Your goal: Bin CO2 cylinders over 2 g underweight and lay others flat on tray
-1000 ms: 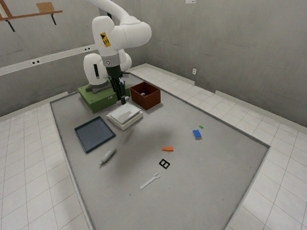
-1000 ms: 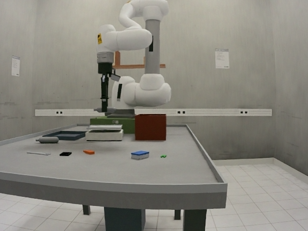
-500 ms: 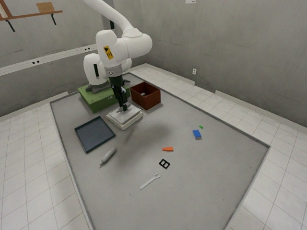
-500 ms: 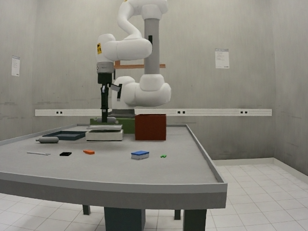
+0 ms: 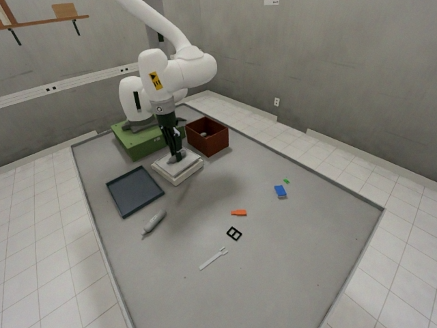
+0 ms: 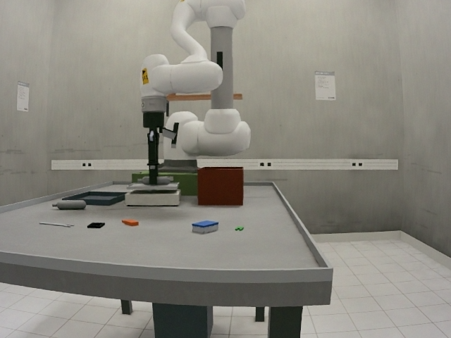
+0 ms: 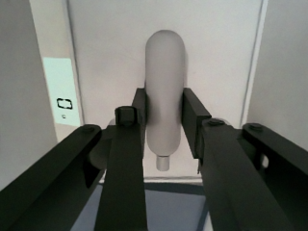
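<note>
Now: hand 5 cm above the scale plate. Also, from my hand: white scale: 1 cm behind, 6 cm below; red-brown scrap bin: 8 cm behind, 23 cm to the left, 7 cm below; dark blue tray: 1 cm behind, 23 cm to the right, 9 cm below.
</note>
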